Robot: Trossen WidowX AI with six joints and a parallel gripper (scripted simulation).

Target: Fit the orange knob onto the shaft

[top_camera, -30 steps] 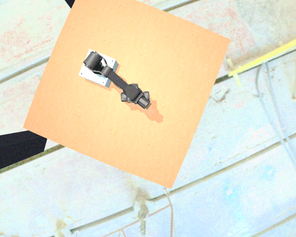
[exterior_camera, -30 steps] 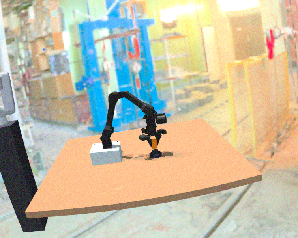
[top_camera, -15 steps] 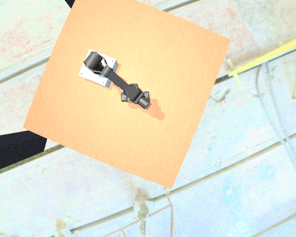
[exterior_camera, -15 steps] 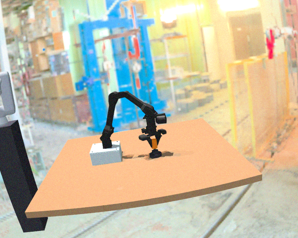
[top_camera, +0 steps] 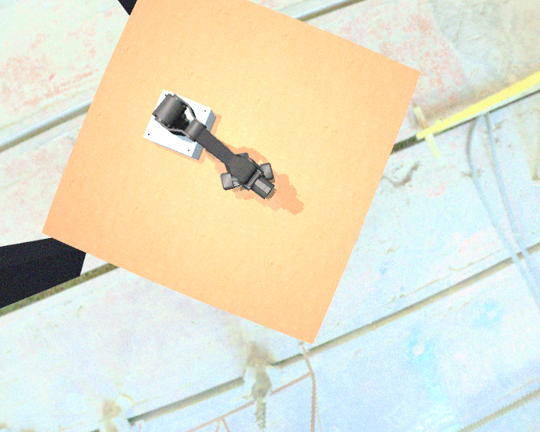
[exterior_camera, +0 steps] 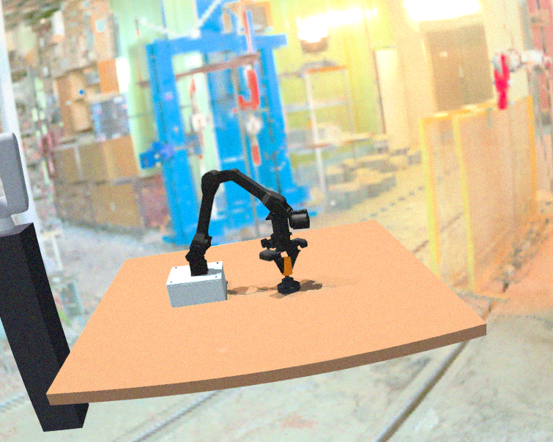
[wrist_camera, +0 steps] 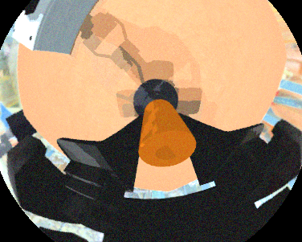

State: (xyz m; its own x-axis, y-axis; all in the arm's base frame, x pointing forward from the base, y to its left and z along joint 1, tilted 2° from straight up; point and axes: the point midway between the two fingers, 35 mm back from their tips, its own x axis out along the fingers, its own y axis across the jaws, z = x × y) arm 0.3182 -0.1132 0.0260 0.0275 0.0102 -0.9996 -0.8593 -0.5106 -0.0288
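The orange knob lies 20 mm above my gripper tip. Also, from my gripper tip: dark round pedestal (40 mm below).
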